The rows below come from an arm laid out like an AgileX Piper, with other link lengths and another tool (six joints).
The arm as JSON. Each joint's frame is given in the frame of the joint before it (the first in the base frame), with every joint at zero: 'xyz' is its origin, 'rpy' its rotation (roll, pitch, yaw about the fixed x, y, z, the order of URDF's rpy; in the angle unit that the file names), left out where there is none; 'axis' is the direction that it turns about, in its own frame. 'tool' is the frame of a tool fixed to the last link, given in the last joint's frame.
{
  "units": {
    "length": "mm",
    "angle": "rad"
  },
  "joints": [
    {
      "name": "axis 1",
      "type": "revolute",
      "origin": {
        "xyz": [
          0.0,
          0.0,
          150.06
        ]
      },
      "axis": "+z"
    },
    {
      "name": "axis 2",
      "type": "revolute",
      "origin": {
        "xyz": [
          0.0,
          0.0,
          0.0
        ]
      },
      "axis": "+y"
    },
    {
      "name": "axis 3",
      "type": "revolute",
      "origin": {
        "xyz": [
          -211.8,
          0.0,
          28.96
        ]
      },
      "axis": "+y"
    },
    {
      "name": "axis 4",
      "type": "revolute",
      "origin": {
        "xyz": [
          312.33,
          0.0,
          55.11
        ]
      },
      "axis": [
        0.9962,
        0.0,
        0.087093
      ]
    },
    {
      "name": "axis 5",
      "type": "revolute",
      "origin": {
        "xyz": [
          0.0,
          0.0,
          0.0
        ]
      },
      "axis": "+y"
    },
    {
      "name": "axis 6",
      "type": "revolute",
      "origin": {
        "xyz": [
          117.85,
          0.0,
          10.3
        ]
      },
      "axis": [
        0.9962,
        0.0,
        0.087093
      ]
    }
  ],
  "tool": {
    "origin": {
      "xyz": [
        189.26,
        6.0,
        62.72
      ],
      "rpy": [
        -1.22,
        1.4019,
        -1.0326
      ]
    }
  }
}
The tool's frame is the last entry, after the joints.
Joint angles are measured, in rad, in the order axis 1, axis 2, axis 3, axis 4, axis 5, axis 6. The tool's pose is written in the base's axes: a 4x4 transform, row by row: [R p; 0 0 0 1], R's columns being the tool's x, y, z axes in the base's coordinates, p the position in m. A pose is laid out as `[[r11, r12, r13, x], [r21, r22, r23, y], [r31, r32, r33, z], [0, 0, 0, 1]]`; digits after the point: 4 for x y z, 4 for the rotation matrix.
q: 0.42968 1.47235 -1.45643 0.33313 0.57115 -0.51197
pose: [[-0.1849, -0.7930, 0.5805, 0.5266], [-0.4798, 0.5883, 0.6509, 0.3196], [-0.8577, -0.1582, -0.4893, 0.3133], [0, 0, 0, 1]]
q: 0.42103 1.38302 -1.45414 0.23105 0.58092 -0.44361
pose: [[-0.1400, -0.7498, 0.6467, 0.5208], [-0.4802, 0.6225, 0.6179, 0.2949], [-0.8659, -0.2240, -0.4472, 0.3575], [0, 0, 0, 1]]
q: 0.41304 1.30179 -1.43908 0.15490 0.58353 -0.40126
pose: [[-0.0986, -0.7086, 0.6987, 0.5122], [-0.4834, 0.6478, 0.5888, 0.2732], [-0.8699, -0.2796, -0.4064, 0.3921], [0, 0, 0, 1]]
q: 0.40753 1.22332 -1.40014 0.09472 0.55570 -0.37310
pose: [[-0.0513, -0.6653, 0.7448, 0.5032], [-0.4829, 0.6693, 0.5646, 0.2549], [-0.8741, -0.3308, -0.3556, 0.4200], [0, 0, 0, 1]]
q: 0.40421 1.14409 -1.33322 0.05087 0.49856 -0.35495
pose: [[0.0008, -0.6238, 0.7816, 0.4935], [-0.4776, 0.6865, 0.5483, 0.2408], [-0.8786, -0.3737, -0.2973, 0.4401], [0, 0, 0, 1]]
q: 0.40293 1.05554 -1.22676 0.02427 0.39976 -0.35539
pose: [[0.0693, -0.5822, 0.8101, 0.4820], [-0.4704, 0.6970, 0.5412, 0.2312], [-0.8797, -0.4185, -0.2256, 0.4533], [0, 0, 0, 1]]
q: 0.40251 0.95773 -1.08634 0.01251 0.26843 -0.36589
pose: [[0.1463, -0.5396, 0.8291, 0.4682], [-0.4575, 0.7062, 0.5403, 0.2239], [-0.8771, -0.4584, -0.1435, 0.4593], [0, 0, 0, 1]]
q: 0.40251 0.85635 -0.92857 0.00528 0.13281 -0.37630
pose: [[0.2148, -0.5001, 0.8389, 0.4528], [-0.4447, 0.7147, 0.5399, 0.2172], [-0.8695, -0.4891, -0.0688, 0.4555], [0, 0, 0, 1]]
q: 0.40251 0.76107 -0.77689 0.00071 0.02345 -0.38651
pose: [[0.2613, -0.4718, 0.8421, 0.4383], [-0.4388, 0.7190, 0.5390, 0.2115], [-0.8598, -0.5103, -0.0191, 0.4422], [0, 0, 0, 1]]
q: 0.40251 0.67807 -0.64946 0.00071 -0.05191 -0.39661
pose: [[0.2886, -0.4543, 0.8428, 0.4261], [-0.4366, 0.7209, 0.5382, 0.2067], [-0.8521, -0.5233, 0.0097, 0.4259], [0, 0, 0, 1]]
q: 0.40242 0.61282 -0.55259 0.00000 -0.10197 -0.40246
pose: [[0.3048, -0.4434, 0.8429, 0.4168], [-0.4358, 0.7220, 0.5374, 0.2030], [-0.8468, -0.5312, 0.0268, 0.4116], [0, 0, 0, 1]]
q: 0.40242 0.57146 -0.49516 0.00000 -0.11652 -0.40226
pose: [[0.3036, -0.4442, 0.8429, 0.4120], [-0.4362, 0.7217, 0.5375, 0.2010], [-0.8471, -0.5308, 0.0253, 0.3995], [0, 0, 0, 1]]
